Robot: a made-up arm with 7 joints.
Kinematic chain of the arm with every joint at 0, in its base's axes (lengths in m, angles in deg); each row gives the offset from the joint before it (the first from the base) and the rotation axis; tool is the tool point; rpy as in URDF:
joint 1: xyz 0 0 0.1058 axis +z
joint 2: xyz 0 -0.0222 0.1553 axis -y
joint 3: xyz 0 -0.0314 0.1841 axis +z
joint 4: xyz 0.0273 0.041 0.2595 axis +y
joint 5: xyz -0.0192 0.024 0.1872 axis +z
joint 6: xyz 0 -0.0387 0.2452 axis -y
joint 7: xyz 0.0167 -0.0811 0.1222 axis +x
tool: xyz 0 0 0 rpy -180 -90 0
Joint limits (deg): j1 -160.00..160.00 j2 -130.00..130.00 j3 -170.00..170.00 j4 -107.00..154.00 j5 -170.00..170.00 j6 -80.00..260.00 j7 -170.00..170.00
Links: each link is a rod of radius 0.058 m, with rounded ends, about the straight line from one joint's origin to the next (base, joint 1, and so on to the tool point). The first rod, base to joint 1, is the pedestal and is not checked.
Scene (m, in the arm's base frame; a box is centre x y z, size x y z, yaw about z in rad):
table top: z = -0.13
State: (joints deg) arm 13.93 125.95 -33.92 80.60 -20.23 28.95 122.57
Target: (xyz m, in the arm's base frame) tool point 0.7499 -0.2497 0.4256
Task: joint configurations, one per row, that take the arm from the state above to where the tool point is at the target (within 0.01 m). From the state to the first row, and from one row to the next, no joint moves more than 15 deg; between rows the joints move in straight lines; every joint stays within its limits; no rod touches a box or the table.
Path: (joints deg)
1: 28.36 122.35 -37.54 82.32 -19.82 27.95 122.57
2: 42.78 118.76 -41.16 84.03 -19.40 26.95 122.57
3: 57.21 115.16 -44.78 85.75 -18.99 25.95 122.57
4: 71.63 111.57 -48.40 87.47 -18.58 24.96 122.57
5: 86.06 107.97 -52.02 89.19 -18.17 23.96 122.57
6: 100.49 104.37 -55.64 90.90 -17.75 22.96 122.57
7: 114.91 100.78 -59.27 92.62 -17.34 21.96 122.57

